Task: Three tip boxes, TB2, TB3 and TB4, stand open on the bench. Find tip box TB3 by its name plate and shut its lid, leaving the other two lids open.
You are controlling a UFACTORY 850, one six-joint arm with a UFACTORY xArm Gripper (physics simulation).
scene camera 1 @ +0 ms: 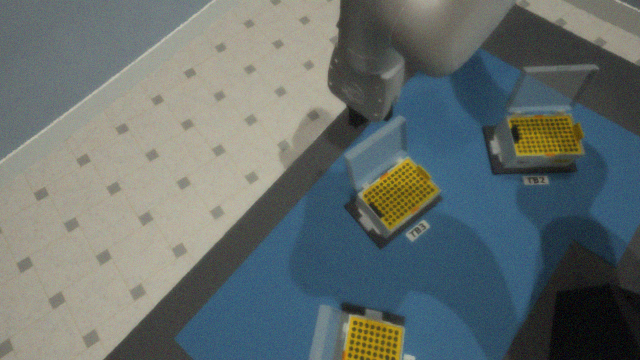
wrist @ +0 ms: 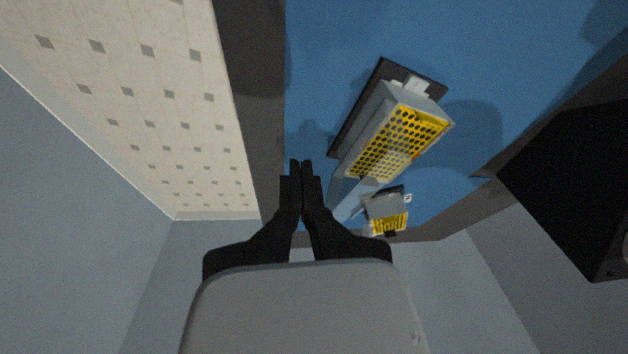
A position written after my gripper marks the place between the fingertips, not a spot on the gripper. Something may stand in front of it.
my gripper: scene camera 1 357, 120; wrist 299, 170
